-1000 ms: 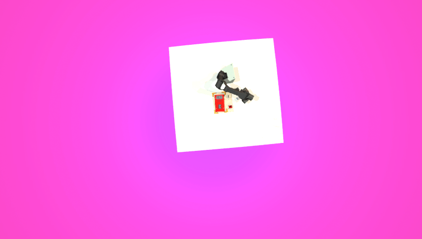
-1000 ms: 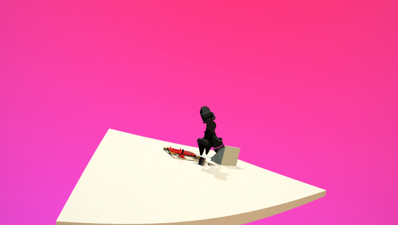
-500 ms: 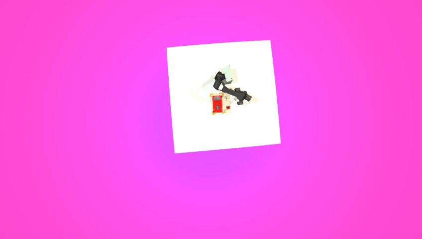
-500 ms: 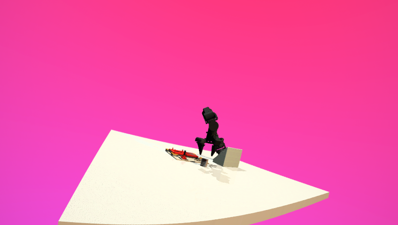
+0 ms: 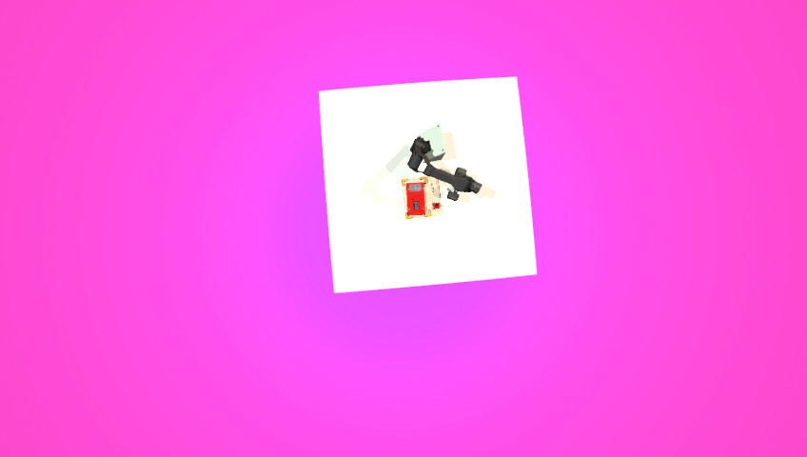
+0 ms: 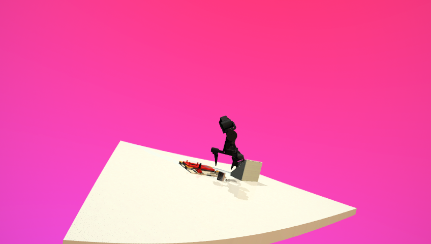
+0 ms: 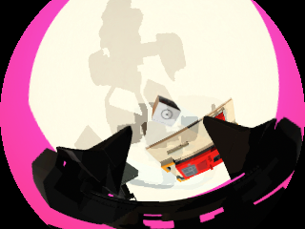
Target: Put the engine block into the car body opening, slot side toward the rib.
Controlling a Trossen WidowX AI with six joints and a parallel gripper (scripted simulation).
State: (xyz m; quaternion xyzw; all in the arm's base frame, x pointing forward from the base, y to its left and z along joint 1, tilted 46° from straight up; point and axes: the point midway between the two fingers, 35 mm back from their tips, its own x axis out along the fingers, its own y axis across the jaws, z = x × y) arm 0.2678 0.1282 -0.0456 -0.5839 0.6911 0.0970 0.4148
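The grey engine block lies 5 cm below my gripper tip and 1 cm to the right of it.
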